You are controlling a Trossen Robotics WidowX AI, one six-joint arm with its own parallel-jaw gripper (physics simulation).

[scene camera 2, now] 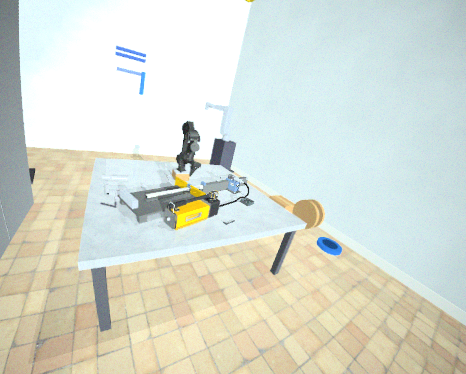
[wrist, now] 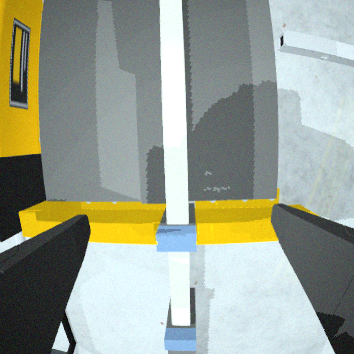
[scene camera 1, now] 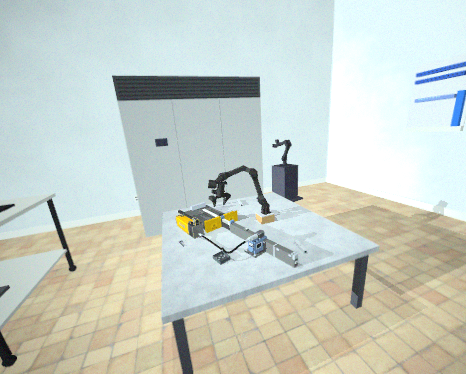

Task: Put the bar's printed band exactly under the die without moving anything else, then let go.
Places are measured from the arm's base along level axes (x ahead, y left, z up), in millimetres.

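Pixels of known places: gripper, fingertip midpoint: (scene camera 2: 185, 174) (wrist: 180, 219) (scene camera 1: 219, 206); arm's base, link origin: (scene camera 1: 265, 212).
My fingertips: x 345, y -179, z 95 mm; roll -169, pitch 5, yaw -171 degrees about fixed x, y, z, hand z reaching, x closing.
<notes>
For each thing: its top centre in the pictures, then the offset to it from my fingertips. "*": a spot on its surface instead. Level surfaces: height alone.
- long white bar, surface spot: (wrist: 175, 100) * 71 mm right, 16 mm ahead, 93 mm down
- grey machine bed, surface height: 113 mm down
- yellow plate, surface height: 70 mm down
- second blue guide, surface spot: (wrist: 180, 340) * 166 mm left, 16 mm back, 70 mm down
- blue unit, surface spot: (scene camera 1: 256, 245) * 521 mm left, 10 mm ahead, 102 mm down
- yellow housing, surface spot: (scene camera 2: 192, 215) * 115 mm right, 303 mm ahead, 106 mm down
- black control box, surface spot: (scene camera 1: 221, 257) * 422 mm left, 209 mm ahead, 161 mm down
- pale channel piece, top centre: (wrist: 329, 46) 178 mm right, 159 mm back, 143 mm down
A long white bar (scene camera 1: 209, 214) (scene camera 2: 167, 192) (wrist: 175, 100) lies lengthwise over a grey machine bed (wrist: 220, 150). It runs through the gap in a yellow plate (wrist: 235, 232) and under a blue guide (wrist: 176, 239). Its near end shows just before a second blue guide (wrist: 180, 340) in the wrist view. A blue unit (scene camera 1: 256, 245) (scene camera 2: 233, 185) stands on the long grey rail; the die itself is too small to tell. The printed band cannot be made out. My gripper (scene camera 1: 220, 202) (scene camera 2: 187, 172) (wrist: 180, 219) is wide open and empty above the bar, one finger on each side.
A yellow housing (scene camera 2: 192, 215) stands beside the bed. The grey rail (scene camera 1: 282, 251) runs along the table past my arm's wooden base block (scene camera 1: 265, 218). A black control box (scene camera 1: 221, 257) (scene camera 2: 246, 201) and a dark cable lie nearby. A pale channel piece (wrist: 315, 47) lies beyond the bed.
</notes>
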